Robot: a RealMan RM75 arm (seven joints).
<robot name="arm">
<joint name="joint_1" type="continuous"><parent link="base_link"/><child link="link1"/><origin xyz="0 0 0.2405"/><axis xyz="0 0 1"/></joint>
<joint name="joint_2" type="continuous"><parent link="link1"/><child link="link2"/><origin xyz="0 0 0" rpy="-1.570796 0 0"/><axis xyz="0 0 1"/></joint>
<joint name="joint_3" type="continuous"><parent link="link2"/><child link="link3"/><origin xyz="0 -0.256 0" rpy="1.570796 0 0"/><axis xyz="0 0 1"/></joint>
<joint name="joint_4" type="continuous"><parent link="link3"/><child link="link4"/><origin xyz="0 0 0" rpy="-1.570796 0 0"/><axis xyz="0 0 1"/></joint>
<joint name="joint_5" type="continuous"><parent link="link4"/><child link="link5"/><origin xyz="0 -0.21 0" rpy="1.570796 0 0"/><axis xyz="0 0 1"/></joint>
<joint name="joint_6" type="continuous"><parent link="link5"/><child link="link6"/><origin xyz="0 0 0" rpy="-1.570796 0 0"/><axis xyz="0 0 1"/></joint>
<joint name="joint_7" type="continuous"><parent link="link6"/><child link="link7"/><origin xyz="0 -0.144 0" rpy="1.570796 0 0"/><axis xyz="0 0 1"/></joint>
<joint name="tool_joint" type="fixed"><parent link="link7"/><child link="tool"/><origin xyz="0 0 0"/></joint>
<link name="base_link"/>
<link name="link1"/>
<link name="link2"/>
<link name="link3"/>
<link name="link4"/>
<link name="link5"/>
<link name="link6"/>
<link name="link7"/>
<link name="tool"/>
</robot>
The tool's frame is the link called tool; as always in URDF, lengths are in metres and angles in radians. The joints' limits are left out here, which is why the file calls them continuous.
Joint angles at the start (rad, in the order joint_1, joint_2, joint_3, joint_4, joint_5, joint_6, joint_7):
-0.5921, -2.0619, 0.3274, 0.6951, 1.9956, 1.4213, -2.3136
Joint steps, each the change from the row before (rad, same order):
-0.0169, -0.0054, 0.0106, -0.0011, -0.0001, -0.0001, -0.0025
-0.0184, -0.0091, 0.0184, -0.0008, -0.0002, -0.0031, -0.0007
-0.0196, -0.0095, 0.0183, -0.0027, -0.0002, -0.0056, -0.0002
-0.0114, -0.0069, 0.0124, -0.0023, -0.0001, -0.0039, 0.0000
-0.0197, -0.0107, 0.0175, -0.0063, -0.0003, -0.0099, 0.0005
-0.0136, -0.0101, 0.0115, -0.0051, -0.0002, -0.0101, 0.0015
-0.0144, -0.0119, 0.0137, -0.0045, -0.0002, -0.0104, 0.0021
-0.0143, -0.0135, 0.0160, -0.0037, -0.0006, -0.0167, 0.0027
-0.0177, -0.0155, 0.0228, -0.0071, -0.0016, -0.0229, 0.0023
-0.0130, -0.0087, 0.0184, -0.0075, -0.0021, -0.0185, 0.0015
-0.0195, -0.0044, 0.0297, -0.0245, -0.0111, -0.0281, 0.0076
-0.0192, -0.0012, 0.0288, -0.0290, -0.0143, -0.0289, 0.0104
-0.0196, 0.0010, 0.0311, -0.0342, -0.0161, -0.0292, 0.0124
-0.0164, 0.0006, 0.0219, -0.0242, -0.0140, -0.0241, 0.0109
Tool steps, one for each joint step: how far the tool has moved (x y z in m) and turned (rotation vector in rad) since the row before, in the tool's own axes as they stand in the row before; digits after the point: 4 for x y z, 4 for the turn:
-0.0009, 0.0055, 0.0083, -0.0146, -0.0172, 0.0067
-0.0026, 0.0060, 0.0106, -0.0148, -0.0240, 0.0100
-0.0026, 0.0060, 0.0112, -0.0143, -0.0234, 0.0096
-0.0023, 0.0035, 0.0071, -0.0086, -0.0156, 0.0048
-0.0032, 0.0054, 0.0117, -0.0124, -0.0217, 0.0065
-0.0030, 0.0034, 0.0088, -0.0078, -0.0136, 0.0030
-0.0036, 0.0039, 0.0097, -0.0087, -0.0162, 0.0045
-0.0037, 0.0036, 0.0102, -0.0048, -0.0140, 0.0057
-0.0048, 0.0044, 0.0128, -0.0043, -0.0186, 0.0063
-0.0029, 0.0029, 0.0090, -0.0011, -0.0134, 0.0052
-0.0034, 0.0034, 0.0121, -0.0025, -0.0188, 0.0070
-0.0029, 0.0028, 0.0111, -0.0011, -0.0161, 0.0068
-0.0034, 0.0023, 0.0108, 0.0004, -0.0186, 0.0066
-0.0016, 0.0022, 0.0081, 0.0010, -0.0100, 0.0078

